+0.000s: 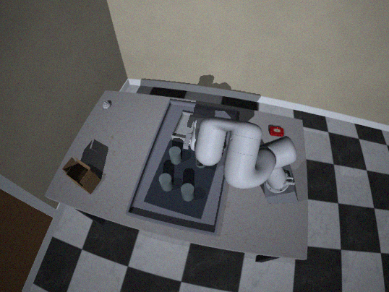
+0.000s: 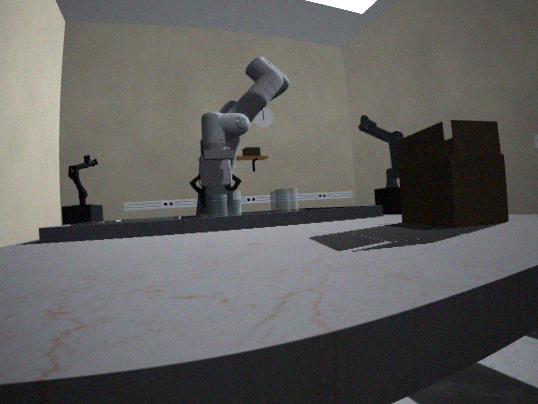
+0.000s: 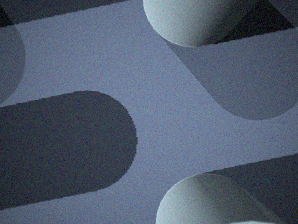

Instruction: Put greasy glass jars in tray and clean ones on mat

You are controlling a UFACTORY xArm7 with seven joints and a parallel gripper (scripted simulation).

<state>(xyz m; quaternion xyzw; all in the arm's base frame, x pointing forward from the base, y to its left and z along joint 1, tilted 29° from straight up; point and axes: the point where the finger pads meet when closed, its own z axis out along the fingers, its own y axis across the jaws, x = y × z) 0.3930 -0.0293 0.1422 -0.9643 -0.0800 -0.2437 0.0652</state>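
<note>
The dark drying mat is 110 mm to the left of my hand, 60 mm below it and 50 mm ahead of it. The rest, counted from my hand: light grey tray 210 mm to the right, 100 mm ahead, 60 mm below; then red object 420 mm to the right, 350 mm behind, 50 mm below; then cardboard box 550 mm ahead, 390 mm to the left.
</note>
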